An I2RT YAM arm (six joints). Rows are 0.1 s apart.
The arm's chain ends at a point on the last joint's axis. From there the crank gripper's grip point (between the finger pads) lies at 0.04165 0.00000 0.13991 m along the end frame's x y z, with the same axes.
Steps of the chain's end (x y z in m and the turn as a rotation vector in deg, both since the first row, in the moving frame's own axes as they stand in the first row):
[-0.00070, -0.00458, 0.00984, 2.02, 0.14, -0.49]
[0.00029, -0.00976, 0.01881, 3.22, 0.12, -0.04]
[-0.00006, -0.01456, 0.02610, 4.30, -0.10, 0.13]
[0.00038, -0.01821, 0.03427, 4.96, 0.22, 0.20]
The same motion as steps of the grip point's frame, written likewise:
[-0.00038, -0.00987, 0.00964, 2.02, 0.14, -0.49]
[0.00058, -0.01765, 0.01850, 3.22, 0.12, -0.04]
[-0.00029, -0.02496, 0.02578, 4.30, -0.10, 0.13]
[0.00094, -0.03015, 0.03359, 4.96, 0.22, 0.20]

